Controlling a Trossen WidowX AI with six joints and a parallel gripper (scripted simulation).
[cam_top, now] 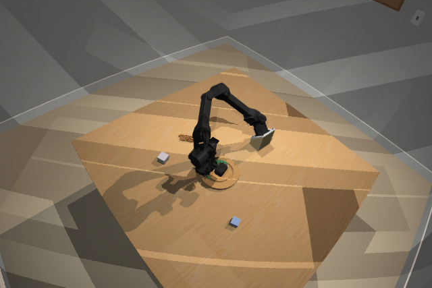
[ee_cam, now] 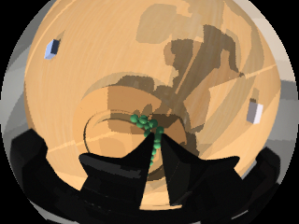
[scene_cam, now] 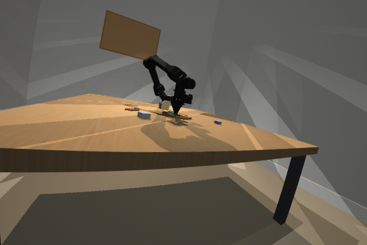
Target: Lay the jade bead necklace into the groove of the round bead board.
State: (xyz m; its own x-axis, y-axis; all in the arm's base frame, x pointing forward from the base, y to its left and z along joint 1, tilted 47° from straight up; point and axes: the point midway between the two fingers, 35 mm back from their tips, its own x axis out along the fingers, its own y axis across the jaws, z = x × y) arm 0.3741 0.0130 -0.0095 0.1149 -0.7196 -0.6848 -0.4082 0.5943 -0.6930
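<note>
Right now the round wooden bead board is 60 mm behind my gripper tip, 30 mm to the left of it and 10 mm below it. Round my gripper tip: blue block: 290 mm to the left, 30 mm ahead, 10 mm below; then pale grey block: 190 mm to the right, 140 mm ahead, 10 mm below.
</note>
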